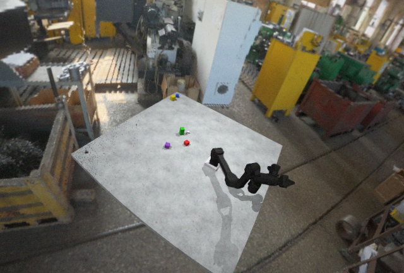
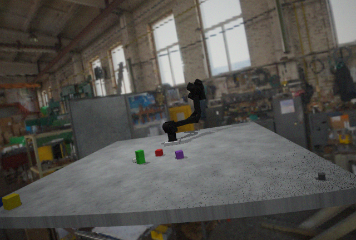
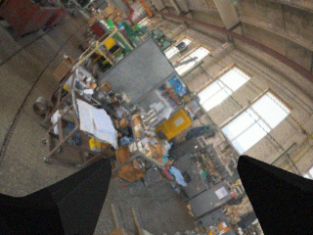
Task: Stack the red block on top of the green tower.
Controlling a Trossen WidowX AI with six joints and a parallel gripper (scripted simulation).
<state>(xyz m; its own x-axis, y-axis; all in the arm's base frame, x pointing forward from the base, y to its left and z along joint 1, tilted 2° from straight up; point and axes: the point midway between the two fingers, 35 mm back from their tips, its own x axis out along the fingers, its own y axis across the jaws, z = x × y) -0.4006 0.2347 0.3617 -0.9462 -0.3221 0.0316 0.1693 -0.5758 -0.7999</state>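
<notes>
Now: the red block 72 cm ahead of my gripper tip, 29 cm to the right of it and 35 cm below it. Round my gripper tip: purple block: 83 cm ahead, 18 cm to the right, 35 cm below; then small dark cube: 130 cm ahead, 23 cm to the left, 36 cm below; then small white piece: 77 cm ahead, 42 cm to the right, 36 cm below.
</notes>
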